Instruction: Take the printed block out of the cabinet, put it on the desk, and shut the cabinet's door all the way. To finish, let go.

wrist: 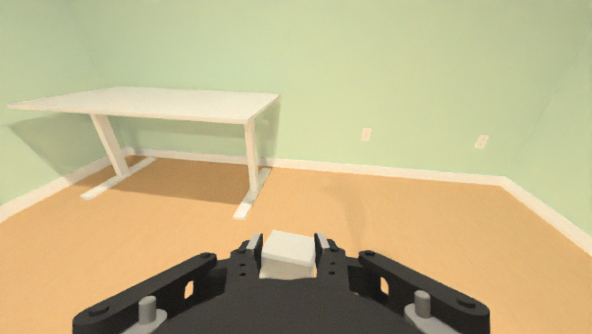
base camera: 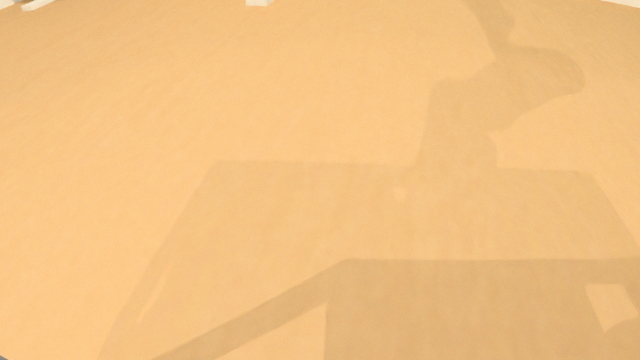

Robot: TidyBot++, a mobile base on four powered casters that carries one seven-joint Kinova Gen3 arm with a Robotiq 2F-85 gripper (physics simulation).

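Frame: origin at the arm's base, x ahead, y left, z up, level; millimetres.
Seen in the pictures: gripper, fingertip midpoint: (wrist: 288, 245).
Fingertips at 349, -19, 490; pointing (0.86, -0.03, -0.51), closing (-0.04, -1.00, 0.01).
Note:
A point is followed by its place in that frame, as x, y, z.
My gripper (wrist: 288, 245) @[349, -19, 490] is shut on the printed block (wrist: 289, 248) @[342, -19, 495], a small whitish block held between the two fingertips at the bottom middle of the wrist view. Its printed face cannot be made out. The desk (wrist: 175, 102) @[1676, 677, 323] has a white top and white legs and stands beyond the gripper, at the left of the wrist view, some way off. In the base camera view the foot of a desk leg (base camera: 258, 2) @[1341, 279, -383] shows at the top edge. The cabinet and its door do not show in either view.
Pale green walls (wrist: 400, 75) @[1916, -929, 490] with a white baseboard (wrist: 400, 172) @[1864, -1128, -344] stand behind the desk and at both sides. Two outlet plates (wrist: 366, 134) @[1944, -762, 4] (wrist: 481, 141) @[1760, -1688, 9] are on the back wall. The wooden floor (base camera: 250, 100) @[691, 168, -397] (wrist: 425, 225) @[1233, -993, -397] carries shadows of the robot.

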